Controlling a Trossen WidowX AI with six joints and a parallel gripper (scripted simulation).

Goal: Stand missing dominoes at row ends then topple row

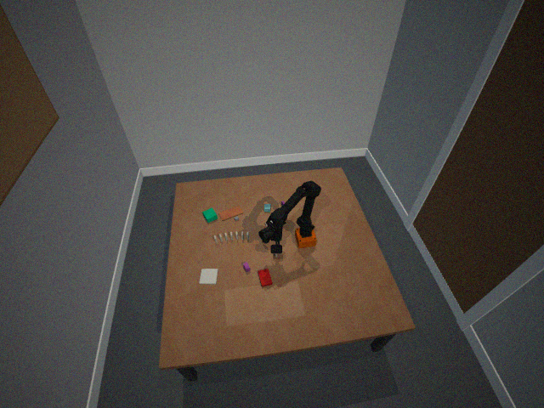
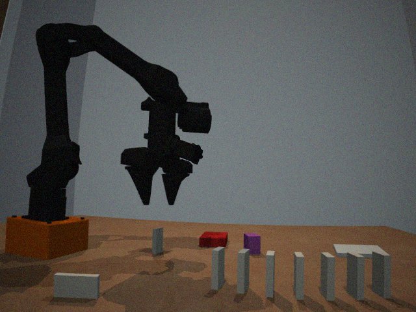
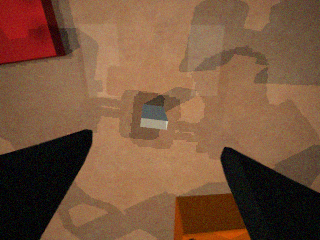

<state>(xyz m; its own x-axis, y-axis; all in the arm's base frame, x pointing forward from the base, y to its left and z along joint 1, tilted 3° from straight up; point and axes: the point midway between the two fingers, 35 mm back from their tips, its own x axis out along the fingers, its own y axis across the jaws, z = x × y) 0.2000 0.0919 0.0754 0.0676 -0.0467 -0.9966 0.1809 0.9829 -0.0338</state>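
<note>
The teal cube is 10 mm behind my gripper tip, 380 mm to the right of it and 80 mm below it. Round my gripper tip: small grey piece 210 mm ahead, 320 mm to the right, 90 mm below; then red block 90 mm ahead, 140 mm to the left, 90 mm below; then purple cube 180 mm ahead, 60 mm to the left, 80 mm below.
</note>
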